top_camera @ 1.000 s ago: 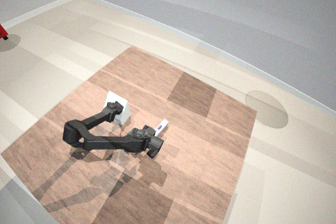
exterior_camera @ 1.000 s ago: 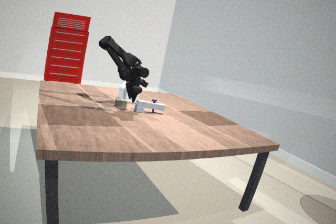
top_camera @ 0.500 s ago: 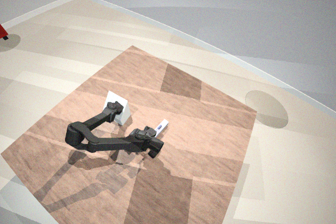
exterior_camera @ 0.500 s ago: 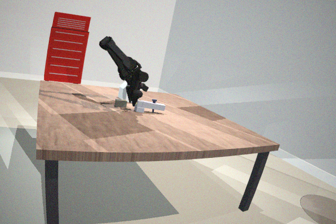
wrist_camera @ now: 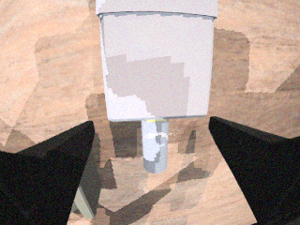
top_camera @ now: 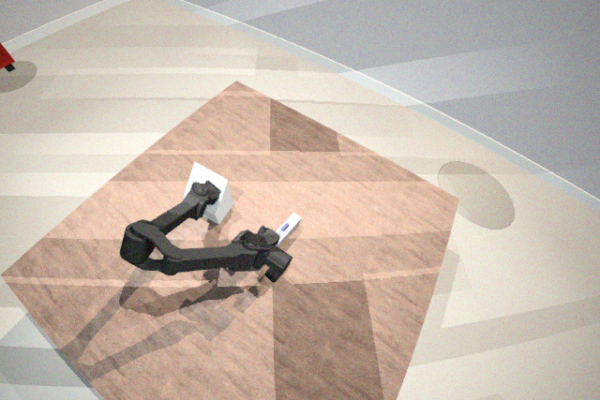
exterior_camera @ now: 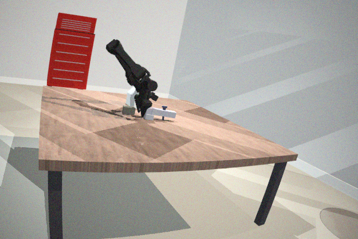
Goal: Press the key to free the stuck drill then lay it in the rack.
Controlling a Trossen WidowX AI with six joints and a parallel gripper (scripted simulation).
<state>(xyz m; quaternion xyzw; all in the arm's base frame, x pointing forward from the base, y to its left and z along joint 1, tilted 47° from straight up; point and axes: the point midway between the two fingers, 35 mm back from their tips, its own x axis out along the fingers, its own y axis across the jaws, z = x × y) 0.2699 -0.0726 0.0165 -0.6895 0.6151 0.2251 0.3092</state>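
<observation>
Now: gripper tip 50 mm to the right of the drill and 30 mm below it. Also, from my gripper tip: white holder block 110 mm to the left, 20 mm above; blue key 140 mm to the left, 30 mm above; olive rack 80 mm behind, 50 mm to the right.
</observation>
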